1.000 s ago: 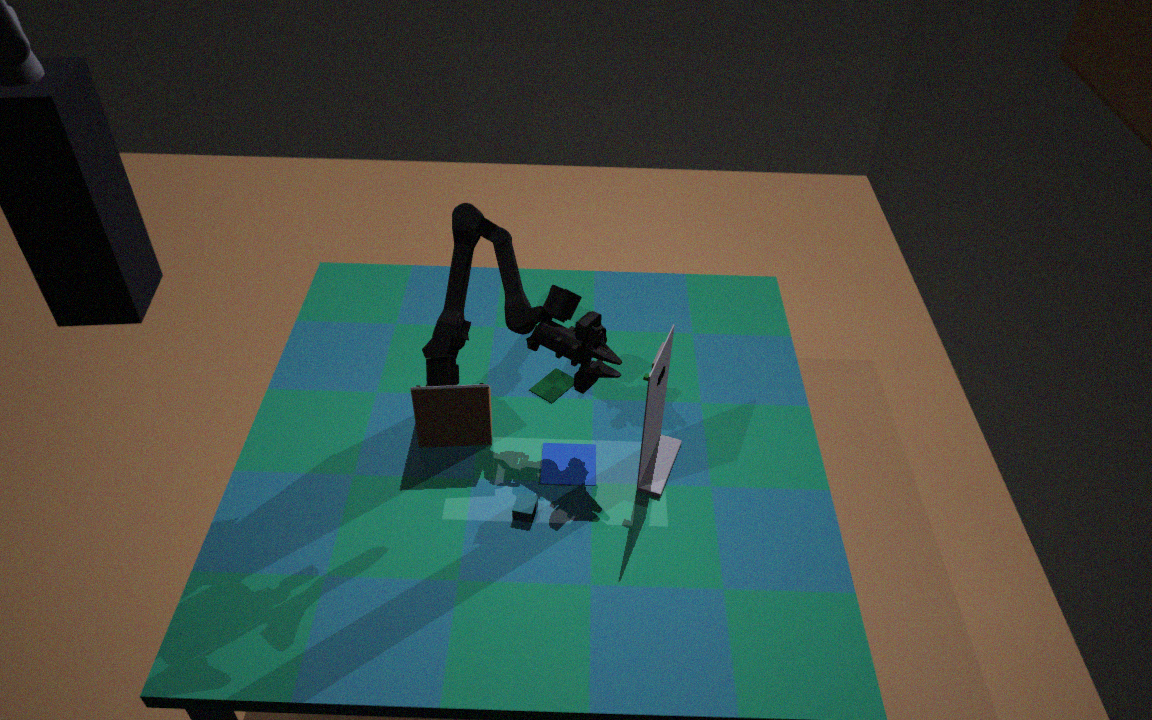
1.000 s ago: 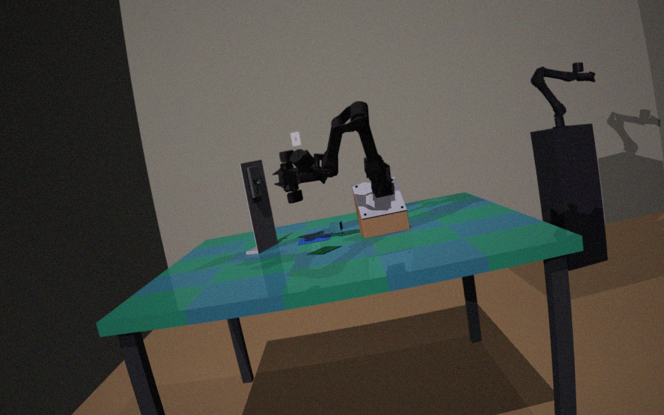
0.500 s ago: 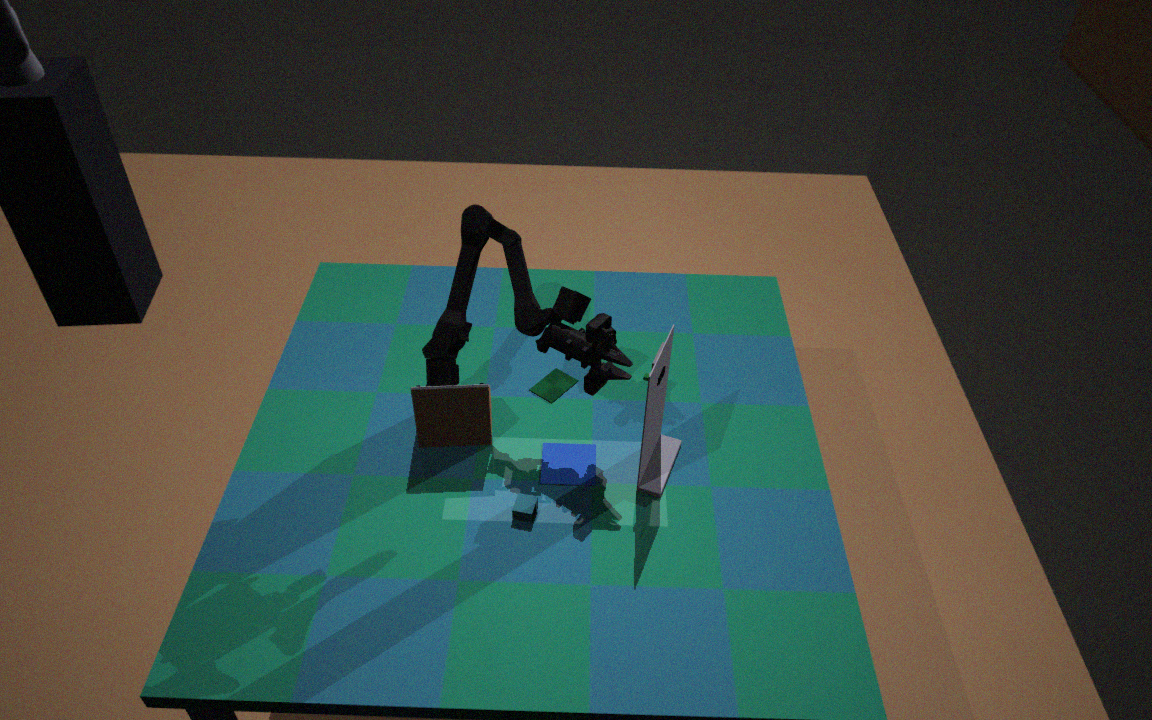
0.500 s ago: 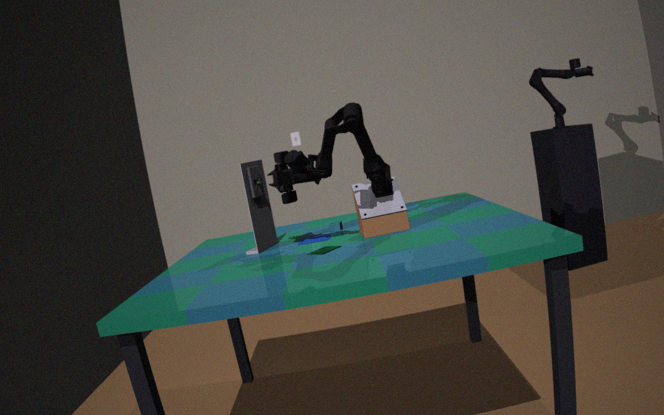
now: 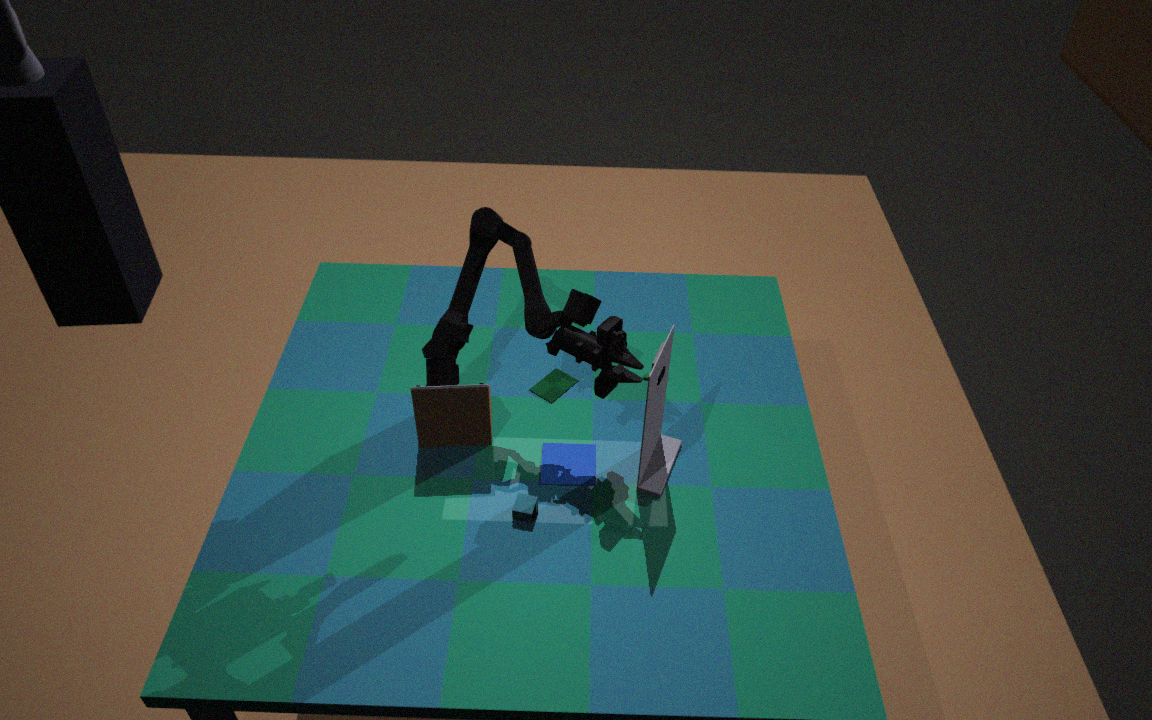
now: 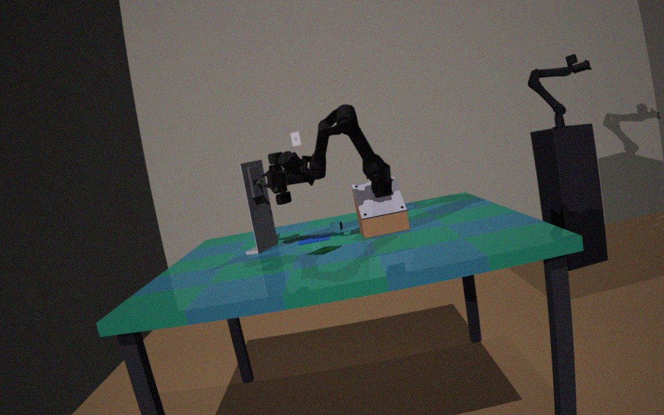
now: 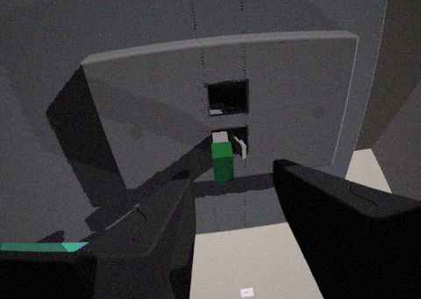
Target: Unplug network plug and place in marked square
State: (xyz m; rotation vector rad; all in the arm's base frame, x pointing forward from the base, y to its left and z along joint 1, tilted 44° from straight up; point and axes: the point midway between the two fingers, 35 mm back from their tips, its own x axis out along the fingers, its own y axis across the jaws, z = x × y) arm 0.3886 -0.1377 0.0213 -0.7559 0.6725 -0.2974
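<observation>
Right now my gripper tip is 2 cm short of the green plug and 1 cm to the left of it. Also, from my gripper tip: blue square (26 cm below, 15 cm behind); then small dark block (25 cm behind, 24 cm below, 13 cm to the right); then grey upright panel (10 cm below, 4 cm ahead, 1 cm to the right).
</observation>
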